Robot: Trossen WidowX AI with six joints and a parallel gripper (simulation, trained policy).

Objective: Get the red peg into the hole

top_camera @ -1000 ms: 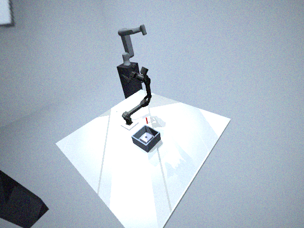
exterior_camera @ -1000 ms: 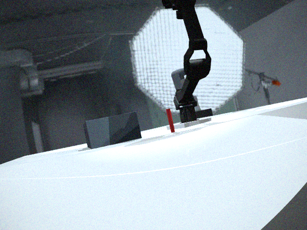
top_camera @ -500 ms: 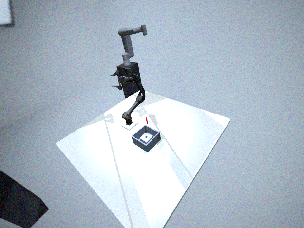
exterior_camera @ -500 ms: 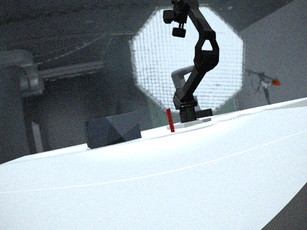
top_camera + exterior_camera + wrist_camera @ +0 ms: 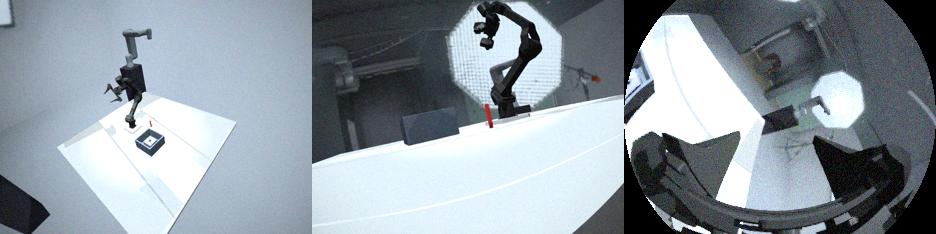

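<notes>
Right now my gripper tip is 37 cm above the red peg, 27 cm short of it and 21 cm to the right of it. Round my gripper tip: dark box (42 cm ahead, 38 cm below).
</notes>
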